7 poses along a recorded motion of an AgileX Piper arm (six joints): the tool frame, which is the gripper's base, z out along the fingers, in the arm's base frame.
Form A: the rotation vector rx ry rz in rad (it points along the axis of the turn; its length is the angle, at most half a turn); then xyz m.
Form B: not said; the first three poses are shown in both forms.
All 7 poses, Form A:
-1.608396 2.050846 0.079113 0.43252 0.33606 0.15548
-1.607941 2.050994 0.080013 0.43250 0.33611 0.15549
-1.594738 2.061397 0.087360 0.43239 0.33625 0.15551
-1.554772 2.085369 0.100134 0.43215 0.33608 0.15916
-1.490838 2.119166 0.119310 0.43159 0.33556 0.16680
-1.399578 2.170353 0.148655 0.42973 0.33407 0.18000
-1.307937 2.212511 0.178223 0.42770 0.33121 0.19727
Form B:
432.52 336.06 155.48 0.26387 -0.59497 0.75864 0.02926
432.50 336.11 155.49 0.26394 -0.59482 0.75872 0.02960
432.39 336.25 155.51 0.26378 -0.58989 0.76250 0.03231
432.15 336.08 159.16 0.26601 -0.57576 0.77225 0.03708
431.59 335.56 166.80 0.27049 -0.55335 0.78656 0.04428
429.73 334.07 180.00 0.27387 -0.52037 0.80694 0.05527
427.70 331.21 197.27 0.27887 -0.48753 0.82470 0.06643

